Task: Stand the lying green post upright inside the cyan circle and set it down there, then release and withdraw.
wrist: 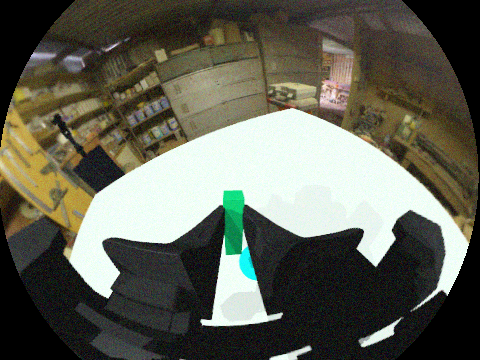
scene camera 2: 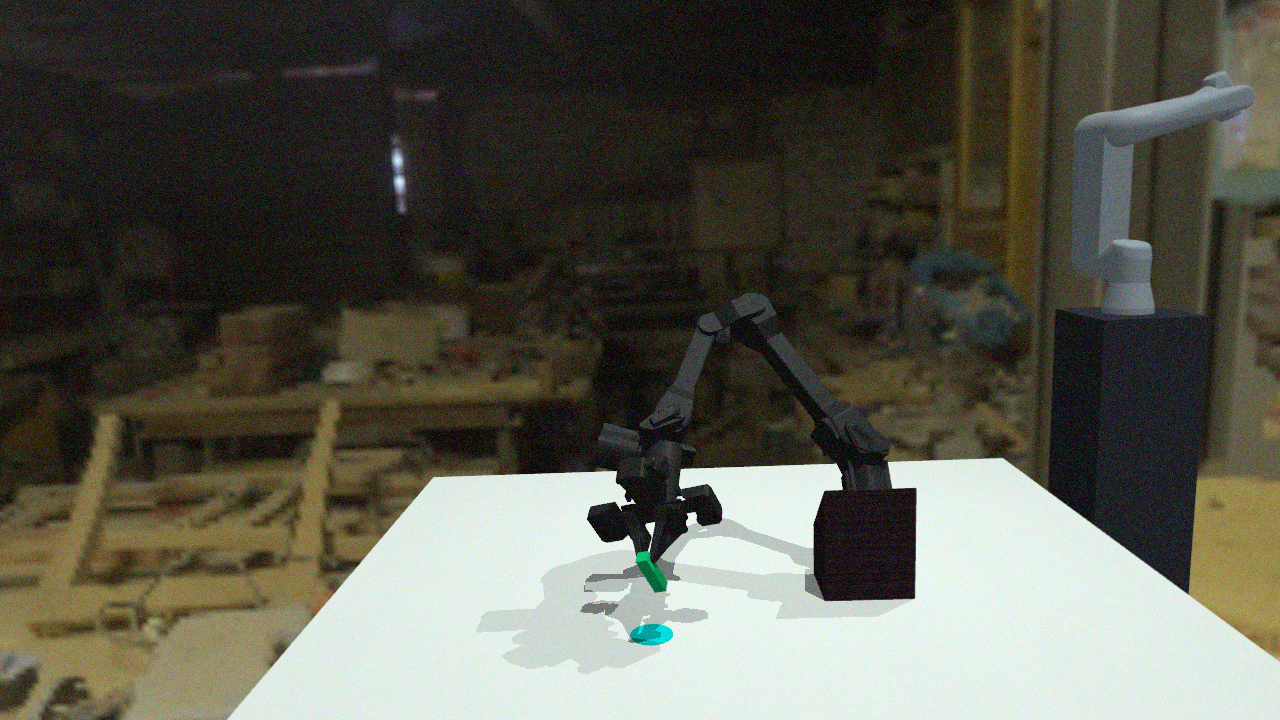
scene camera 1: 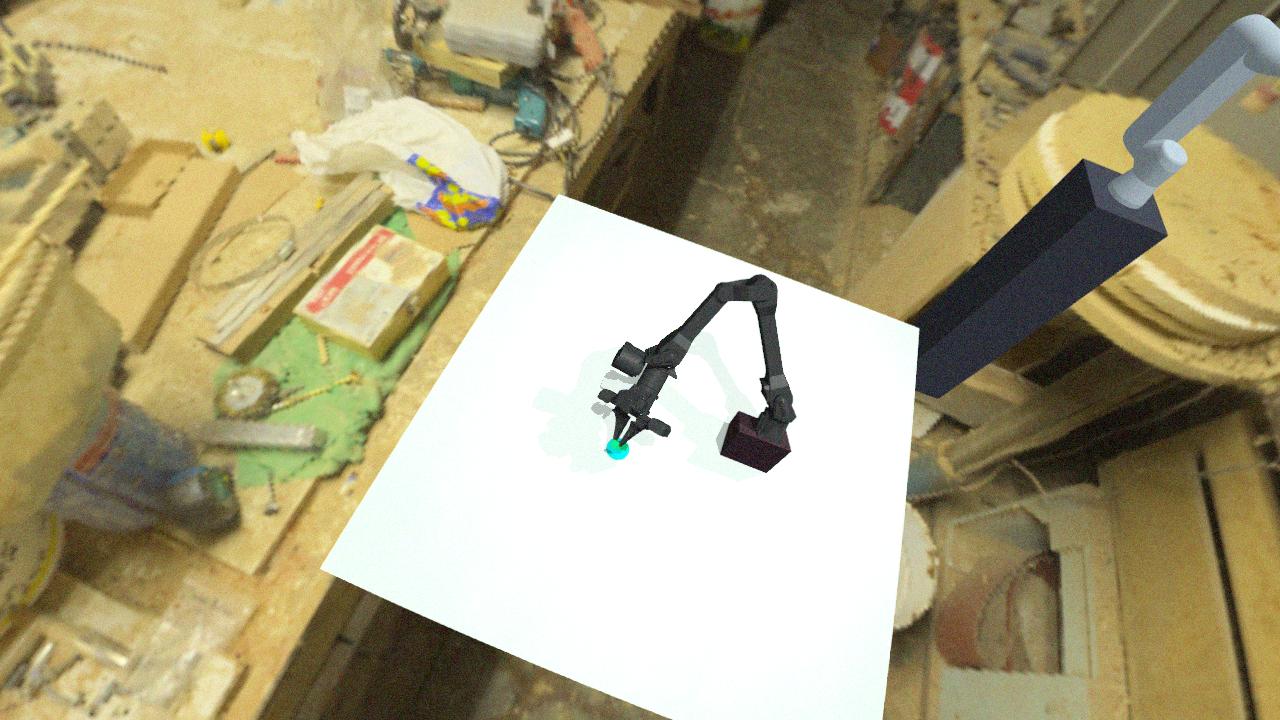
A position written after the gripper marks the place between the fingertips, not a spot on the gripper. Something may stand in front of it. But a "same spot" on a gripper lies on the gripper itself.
The gripper shows in the wrist view (233,209), in scene camera 2 and in scene camera 1. The same spot on the gripper: (scene camera 1: 639,425) is (scene camera 2: 669,509).
